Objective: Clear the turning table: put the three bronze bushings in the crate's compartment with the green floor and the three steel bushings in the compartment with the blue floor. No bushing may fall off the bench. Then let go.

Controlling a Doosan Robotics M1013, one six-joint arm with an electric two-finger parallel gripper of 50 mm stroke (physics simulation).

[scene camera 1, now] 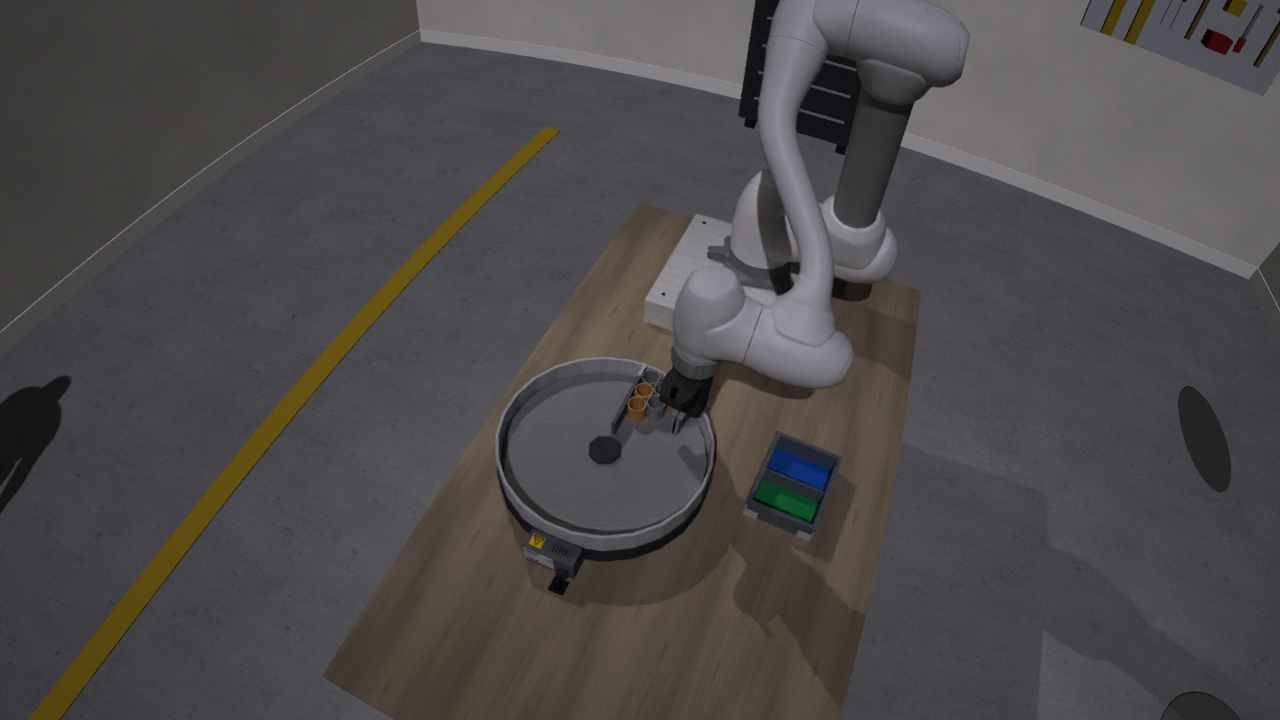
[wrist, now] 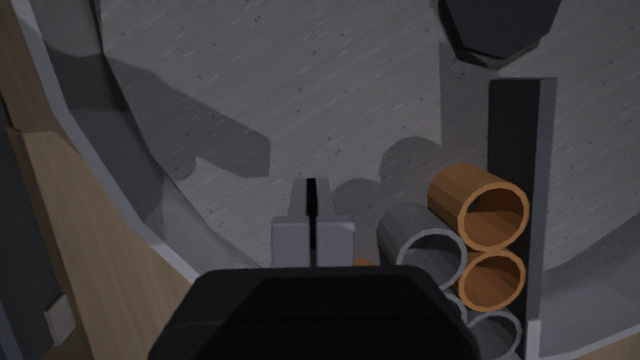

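Note:
The turning table (scene camera 1: 572,497) (wrist: 240,60) carries a cluster of upright bushings beside a dark straight bar. Two bronze bushings, one (scene camera 1: 636,410) (wrist: 450,192) and another (scene camera 1: 643,390) (wrist: 492,280), stand along the bar. A steel bushing (scene camera 1: 656,409) (wrist: 407,225) stands beside them, and two more steel ones, one (wrist: 495,332) and one (wrist: 456,306), show partly. A sliver of a third bronze bushing (wrist: 363,261) shows behind my gripper. My gripper (scene camera 1: 677,426) (wrist: 311,199) is shut and empty, over the table beside the cluster. The crate (scene camera 1: 778,522) (wrist: 30,215) has empty blue (scene camera 1: 799,469) and green (scene camera 1: 785,500) floors.
The dark bar (scene camera 1: 623,410) (wrist: 545,190) runs inward from the raised rim (scene camera 1: 503,465) (wrist: 145,237). A dark hub (scene camera 1: 604,449) (wrist: 500,27) is at the centre. A small box with a yellow label (scene camera 1: 552,550) stands at the rim's near side. The wooden bench (scene camera 1: 680,626) lies under everything.

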